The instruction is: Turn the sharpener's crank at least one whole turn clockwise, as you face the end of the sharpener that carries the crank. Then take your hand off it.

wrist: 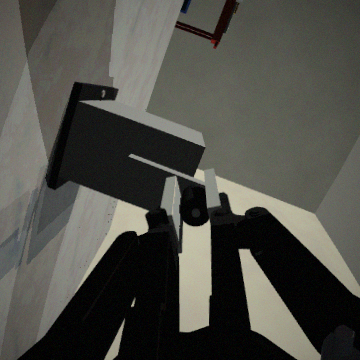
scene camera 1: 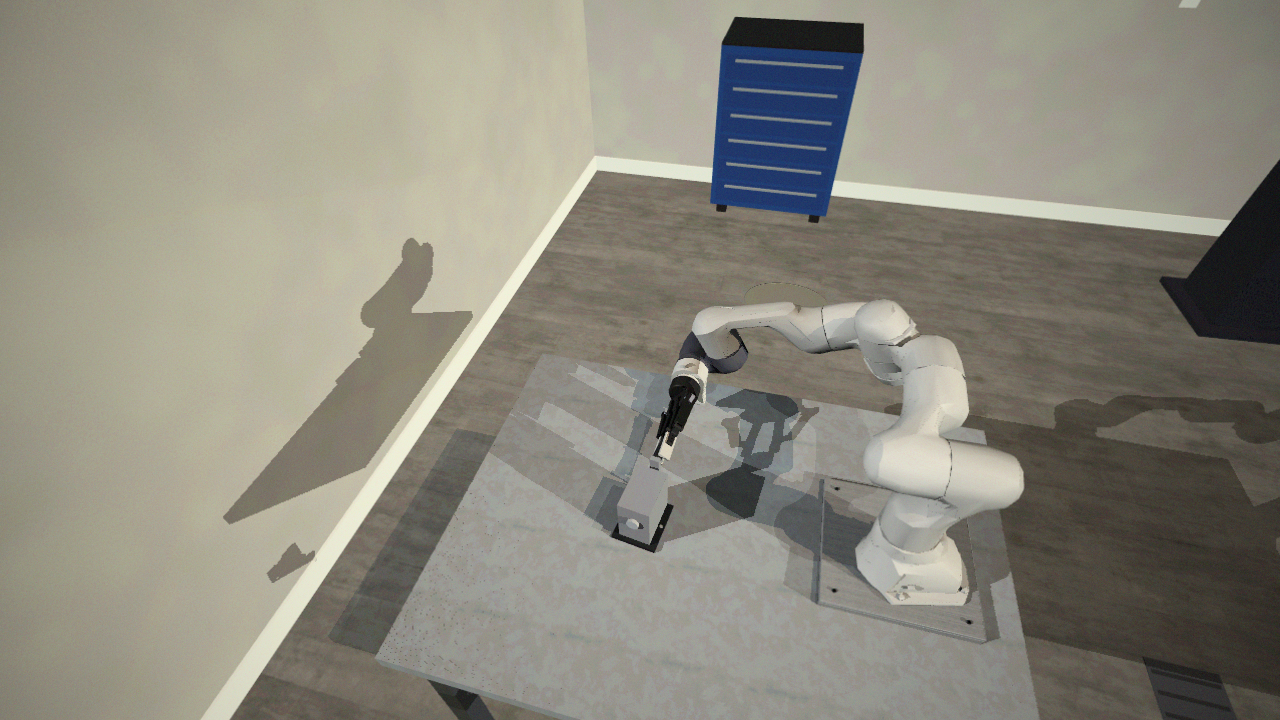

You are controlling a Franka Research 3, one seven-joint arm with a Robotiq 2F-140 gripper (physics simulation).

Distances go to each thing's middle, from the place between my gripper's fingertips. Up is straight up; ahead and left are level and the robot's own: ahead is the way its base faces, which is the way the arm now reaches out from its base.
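There is the sharpener (wrist: 98,133), and my hand is 2 cm short of it, 6 cm to the right of it and 6 cm above it. The black crank knob (wrist: 193,196) is 1 cm to the right of my hand. Going by their middles, that knob is the nearest to my hand of the things named here.
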